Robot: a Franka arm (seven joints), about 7 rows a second.
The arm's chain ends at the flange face. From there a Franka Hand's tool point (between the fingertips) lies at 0.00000 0.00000 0.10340 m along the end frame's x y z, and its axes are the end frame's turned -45 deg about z.
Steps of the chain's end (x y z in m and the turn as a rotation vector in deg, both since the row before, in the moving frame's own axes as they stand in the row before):
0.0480 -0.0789 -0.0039 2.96 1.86 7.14
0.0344 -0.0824 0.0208 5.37 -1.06 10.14
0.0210 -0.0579 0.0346 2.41 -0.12 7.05
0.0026 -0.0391 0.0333 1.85 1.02 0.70
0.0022 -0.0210 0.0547 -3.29 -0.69 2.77
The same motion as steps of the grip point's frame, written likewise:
0.0960 -0.0229 -0.0041 0.78 3.41 7.14
0.0888 -0.0416 0.0203 4.55 3.05 10.14
0.0589 -0.0291 0.0345 1.79 1.62 7.05
0.0332 -0.0268 0.0332 0.59 2.03 0.70
0.0113 -0.0101 0.0545 -1.84 -2.81 2.77

